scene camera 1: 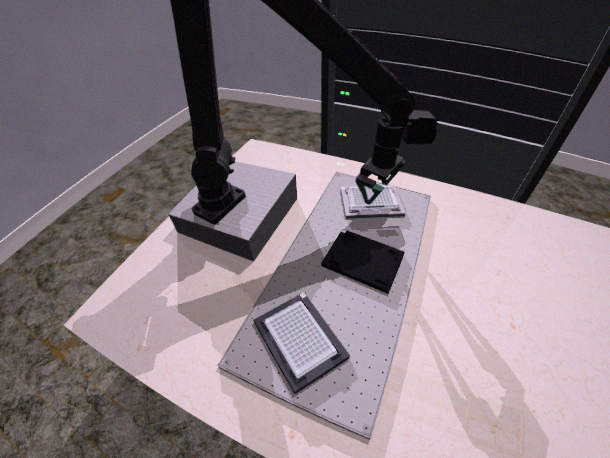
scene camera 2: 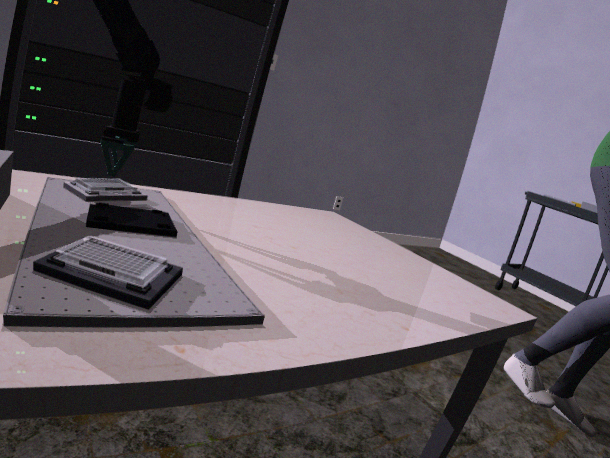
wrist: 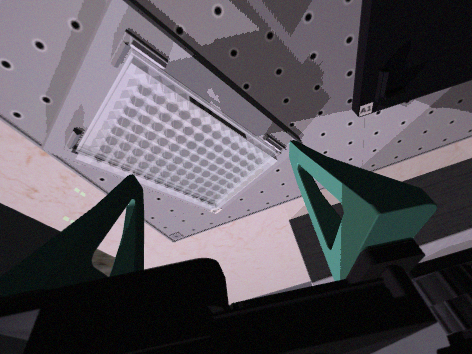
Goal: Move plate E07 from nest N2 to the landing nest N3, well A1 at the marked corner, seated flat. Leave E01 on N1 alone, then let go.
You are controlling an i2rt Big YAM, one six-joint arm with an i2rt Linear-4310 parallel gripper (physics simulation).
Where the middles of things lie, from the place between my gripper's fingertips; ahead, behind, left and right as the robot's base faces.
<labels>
I see the black nest (scene camera 1: 372,263) 17 cm to the right of my hand, 5 cm below it and 5 cm ahead of it.
</labels>
